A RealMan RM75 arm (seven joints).
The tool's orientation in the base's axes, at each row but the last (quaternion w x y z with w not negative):
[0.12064, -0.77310, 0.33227, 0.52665]
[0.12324, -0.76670, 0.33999, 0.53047]
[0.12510, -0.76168, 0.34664, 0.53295]
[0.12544, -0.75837, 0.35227, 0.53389]
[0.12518, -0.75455, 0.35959, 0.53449]
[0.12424, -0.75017, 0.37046, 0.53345]
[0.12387, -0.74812, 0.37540, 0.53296]
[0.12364, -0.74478, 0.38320, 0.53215]
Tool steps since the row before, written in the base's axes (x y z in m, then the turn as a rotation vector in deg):
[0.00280, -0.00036, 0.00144, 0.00, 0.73, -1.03]
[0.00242, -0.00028, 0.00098, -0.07, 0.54, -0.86]
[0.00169, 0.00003, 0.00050, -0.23, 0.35, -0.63]
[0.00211, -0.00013, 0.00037, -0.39, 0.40, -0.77]
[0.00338, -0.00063, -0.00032, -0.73, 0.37, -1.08]
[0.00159, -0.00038, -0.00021, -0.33, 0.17, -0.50]
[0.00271, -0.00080, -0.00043, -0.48, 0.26, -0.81]
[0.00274, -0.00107, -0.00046, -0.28, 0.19, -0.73]
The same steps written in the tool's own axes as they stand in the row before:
[-0.00052, -0.00129, -0.00285, 0.64, -0.72, 0.82]
[-0.00027, -0.00120, -0.00232, 0.55, -0.50, 0.70]
[-0.00014, -0.00105, -0.00141, 0.38, -0.22, 0.62]
[0.00010, -0.00125, -0.00174, 0.46, -0.17, 0.81]
[0.00112, -0.00190, -0.00266, 0.69, 0.02, 1.16]
[0.00060, -0.00087, -0.00126, 0.32, 0.00, 0.53]
[0.00113, -0.00142, -0.00220, 0.54, -0.02, 0.82]
[0.00126, -0.00130, -0.00236, 0.53, -0.10, 0.60]

